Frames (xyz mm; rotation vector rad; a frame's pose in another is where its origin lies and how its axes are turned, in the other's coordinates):
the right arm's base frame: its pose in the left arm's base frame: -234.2 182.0 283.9 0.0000 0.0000 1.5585
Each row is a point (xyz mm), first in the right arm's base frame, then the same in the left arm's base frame.
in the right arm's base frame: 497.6 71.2 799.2
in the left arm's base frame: -299.3 680.4 1083.1
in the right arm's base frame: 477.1 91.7 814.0
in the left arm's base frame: -320.0 660.2 1097.9
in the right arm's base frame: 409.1 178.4 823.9
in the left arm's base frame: -407.6 593.3 1107.8
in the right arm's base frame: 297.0 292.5 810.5
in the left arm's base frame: -523.0 482.6 1094.4
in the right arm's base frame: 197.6 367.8 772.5
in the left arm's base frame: -599.5 384.1 1056.4
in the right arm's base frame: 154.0 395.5 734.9
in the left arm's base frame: -627.8 340.9 1018.8
